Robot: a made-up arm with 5 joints.
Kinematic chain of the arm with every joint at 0, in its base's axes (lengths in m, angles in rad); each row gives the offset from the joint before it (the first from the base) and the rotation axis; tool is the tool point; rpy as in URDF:
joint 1: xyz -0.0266 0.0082 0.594 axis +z
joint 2: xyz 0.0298 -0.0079 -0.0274 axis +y
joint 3: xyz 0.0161 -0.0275 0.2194 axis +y
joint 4: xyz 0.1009 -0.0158 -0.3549 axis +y
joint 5: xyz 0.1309 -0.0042 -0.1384 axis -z
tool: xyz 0.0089 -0.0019 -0.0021 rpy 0 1.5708 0
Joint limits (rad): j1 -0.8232..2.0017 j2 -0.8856..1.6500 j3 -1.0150..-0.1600 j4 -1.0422..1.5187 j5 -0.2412..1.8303
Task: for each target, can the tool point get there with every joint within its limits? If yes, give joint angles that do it. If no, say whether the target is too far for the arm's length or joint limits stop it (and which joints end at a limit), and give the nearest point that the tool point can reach.
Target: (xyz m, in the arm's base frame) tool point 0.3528 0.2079 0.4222
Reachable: yes | joints 0.6177 -0.0381 -0.7571 1.2529 -0.0346
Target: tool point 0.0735 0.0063 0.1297
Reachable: yes | joints 0.6333 1.1794 -0.8546 1.2536 0.4214
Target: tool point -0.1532 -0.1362 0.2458
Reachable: yes | joints 0.5504 1.3581 -0.3384 0.9213 -0.0534
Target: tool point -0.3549 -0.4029 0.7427
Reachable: no: joint limits stop it (at a limit: joint 2, joint 3, joint 4) | nearest point -0.1900 -0.1964 0.5247 | short by 0.343 m
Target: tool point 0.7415 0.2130 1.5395
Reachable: no: too far | nearest point 0.3546 0.1099 1.0302 | short by 0.648 m
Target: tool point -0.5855 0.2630 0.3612
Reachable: no: joint limits stop it (at a limit: joint 2, joint 3) | nearest point -0.3008 0.1332 0.3872 | short by 0.314 m
